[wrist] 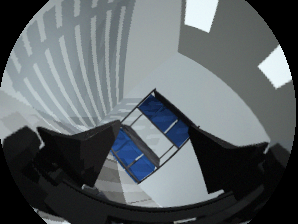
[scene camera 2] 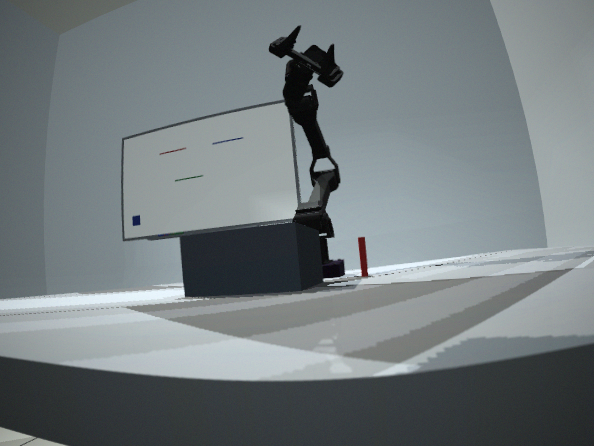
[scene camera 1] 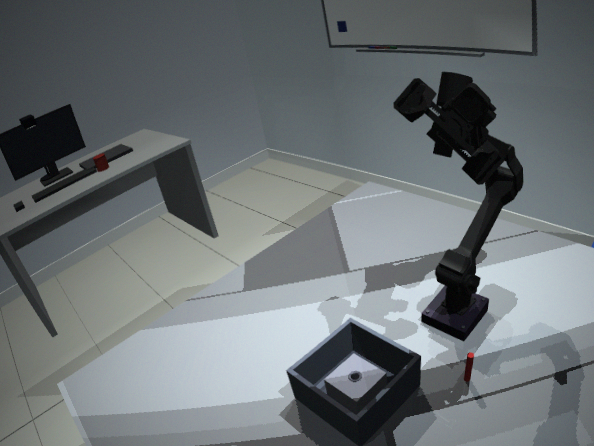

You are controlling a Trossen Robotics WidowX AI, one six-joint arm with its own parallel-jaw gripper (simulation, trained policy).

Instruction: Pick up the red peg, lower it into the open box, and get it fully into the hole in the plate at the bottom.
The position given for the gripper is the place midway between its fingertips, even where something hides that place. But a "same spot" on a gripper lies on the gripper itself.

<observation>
The gripper shows in the wrist view (155, 126), in scene camera 2 and in scene camera 1. A grey plate shows in scene camera 1 (354, 383); in the wrist view it is hidden by the gripper, in scene camera 2 it is hidden by a dark box. The same spot on the gripper: (scene camera 2: 329, 68) is (scene camera 1: 479, 160).
</observation>
